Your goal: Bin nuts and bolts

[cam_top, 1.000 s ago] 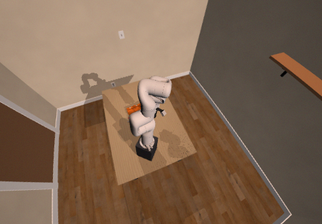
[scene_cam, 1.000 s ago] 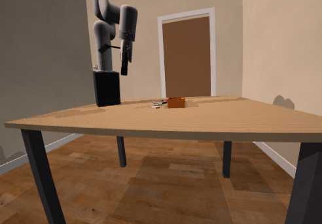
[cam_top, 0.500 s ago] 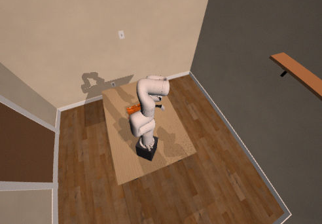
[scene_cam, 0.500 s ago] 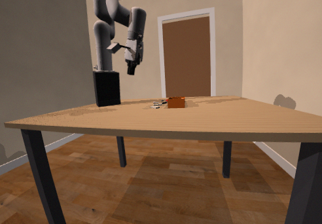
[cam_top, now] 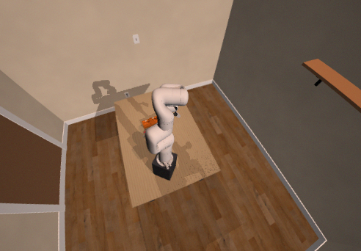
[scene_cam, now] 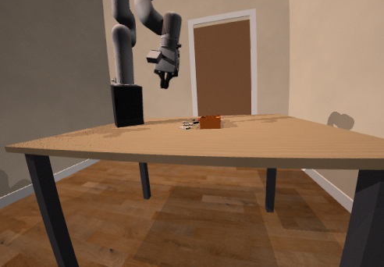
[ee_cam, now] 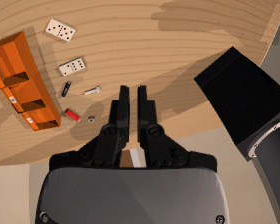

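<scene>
Right now the orange bin is 200 mm ahead of my hand, 180 mm below it and 80 mm to the left of it. The rest, counted from my hand: grey metal bolt 200 mm below, 140 mm to the left, 50 mm ahead; red cylinder 210 mm to the left, 200 mm below, 130 mm ahead; dark cylinder 200 mm below, 120 mm to the left, 120 mm ahead.
</scene>
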